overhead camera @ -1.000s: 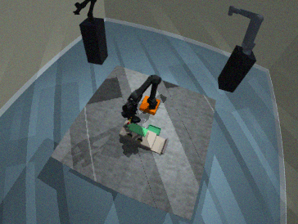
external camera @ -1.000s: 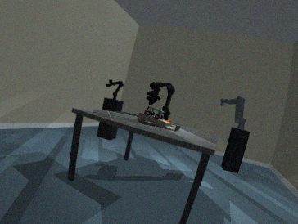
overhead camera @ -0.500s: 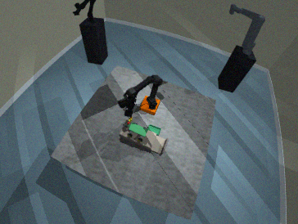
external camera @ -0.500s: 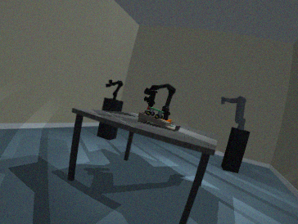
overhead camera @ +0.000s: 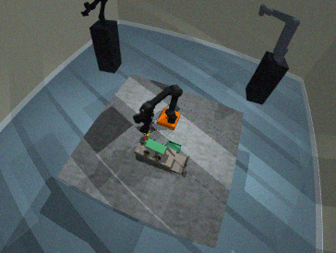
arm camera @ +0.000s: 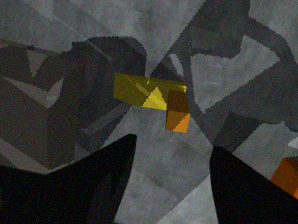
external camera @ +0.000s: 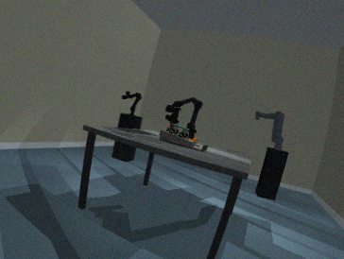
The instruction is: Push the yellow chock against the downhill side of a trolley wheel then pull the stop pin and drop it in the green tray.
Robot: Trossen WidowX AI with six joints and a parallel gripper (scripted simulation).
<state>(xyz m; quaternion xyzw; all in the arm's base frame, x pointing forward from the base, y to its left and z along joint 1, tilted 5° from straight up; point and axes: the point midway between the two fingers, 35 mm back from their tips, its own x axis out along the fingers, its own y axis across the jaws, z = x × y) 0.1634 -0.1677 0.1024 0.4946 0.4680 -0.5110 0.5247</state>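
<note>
Now: the yellow chock 2 cm ahead of my gripper tip and 8 cm below it. Round my gripper tip: beige ramp 17 cm ahead, 11 cm to the left, 5 cm below; then stop pin 13 cm ahead, 1 cm to the left, 3 cm above; then green trolley 17 cm ahead, 11 cm to the left, 1 cm above.
</note>
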